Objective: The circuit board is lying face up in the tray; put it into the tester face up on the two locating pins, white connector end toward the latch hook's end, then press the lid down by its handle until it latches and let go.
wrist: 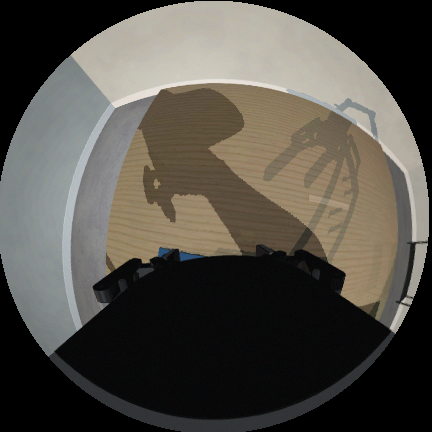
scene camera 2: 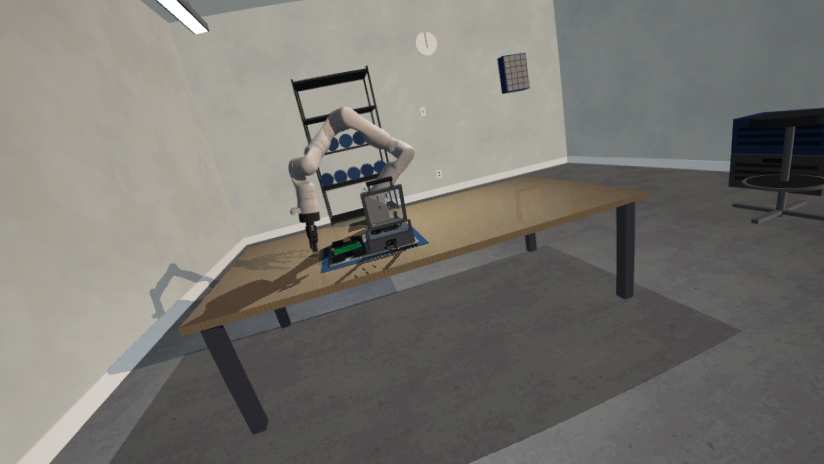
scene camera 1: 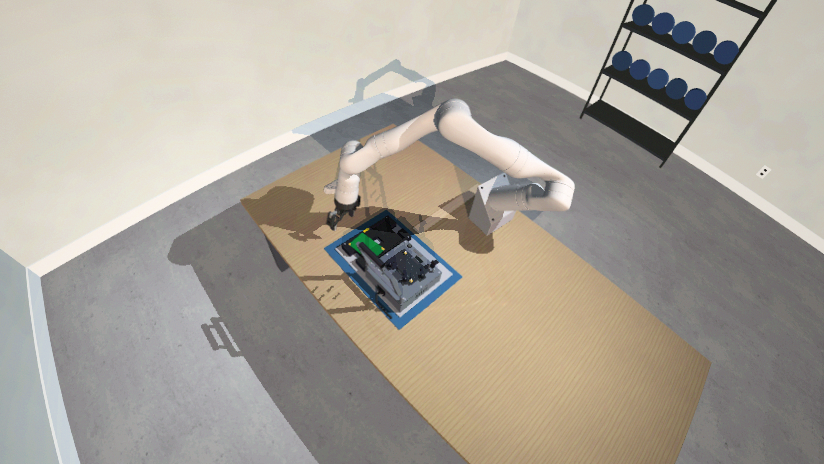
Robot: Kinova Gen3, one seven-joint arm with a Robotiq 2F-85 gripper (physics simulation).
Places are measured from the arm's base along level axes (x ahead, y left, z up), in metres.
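Pixels of known places: gripper, fingertip midpoint: point(scene camera 2: 314, 250) point(scene camera 1: 342, 222); arm's base at its link origin: point(scene camera 1: 497, 199).
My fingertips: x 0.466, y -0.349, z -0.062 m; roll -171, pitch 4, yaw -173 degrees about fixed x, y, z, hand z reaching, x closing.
Observation:
For each thing: its top centre in the pictures, then the offset to it from my fingertips. "pt": a spot on its surface instead. Level surfaces: height alone.
- green circuit board at its top centre: point(scene camera 1: 366, 246) point(scene camera 2: 347, 248) 0.030 m down, 0.006 m back, 0.123 m left
- black tray at a spot on its surface: point(scene camera 1: 393, 237) pt 0.042 m down, 0.111 m back, 0.154 m left
- blue-bordered mat at its surface level: 0.058 m down
- wooden table at its surface level: 0.060 m down
The green circuit board point(scene camera 1: 366, 244) point(scene camera 2: 347, 249) lies in the black tray point(scene camera 1: 393, 237), beside the grey tester point(scene camera 1: 423, 287) point(scene camera 2: 392, 240). The tester's lid stands raised, with its dark handle point(scene camera 1: 371, 254) point(scene camera 2: 379, 180) at the top. The tester's black nest is uncovered, with small gold spots; the locating pins and latch hook are too small to tell for sure. My gripper point(scene camera 1: 341, 220) point(scene camera 2: 313, 247) point(wrist: 217, 255) is open and empty. It points down above the table, off the tray's outer end, apart from the board. The board does not show in the wrist view.
The tray and tester stand on a blue-bordered mat point(scene camera 1: 452, 276) point(scene camera 2: 422, 236) point(wrist: 167, 253) on the wooden table point(scene camera 1: 518, 322) point(scene camera 2: 507, 213). The raised lid stands up on the tester's tray side. The arm's base point(scene camera 1: 490, 201) is at the table's far edge. A shelf rack stands behind.

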